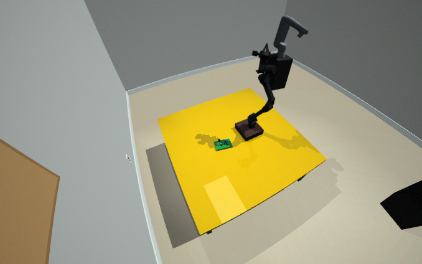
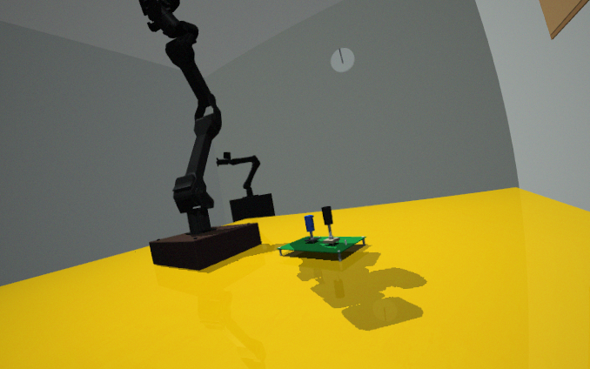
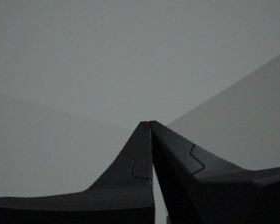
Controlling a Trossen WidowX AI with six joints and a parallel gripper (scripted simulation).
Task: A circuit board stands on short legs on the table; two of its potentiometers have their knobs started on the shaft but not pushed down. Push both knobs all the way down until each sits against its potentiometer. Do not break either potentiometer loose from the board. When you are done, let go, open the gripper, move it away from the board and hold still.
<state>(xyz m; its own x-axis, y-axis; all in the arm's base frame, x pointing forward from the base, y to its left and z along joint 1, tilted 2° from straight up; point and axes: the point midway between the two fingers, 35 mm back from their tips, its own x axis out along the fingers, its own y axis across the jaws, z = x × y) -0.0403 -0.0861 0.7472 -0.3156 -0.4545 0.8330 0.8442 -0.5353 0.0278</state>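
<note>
My gripper tip is now 38 cm short of the blue knob, 17 cm to the right of it and 78 cm above it. Round my gripper tip: black knob: 44 cm ahead, 16 cm to the left, 76 cm below.
</note>
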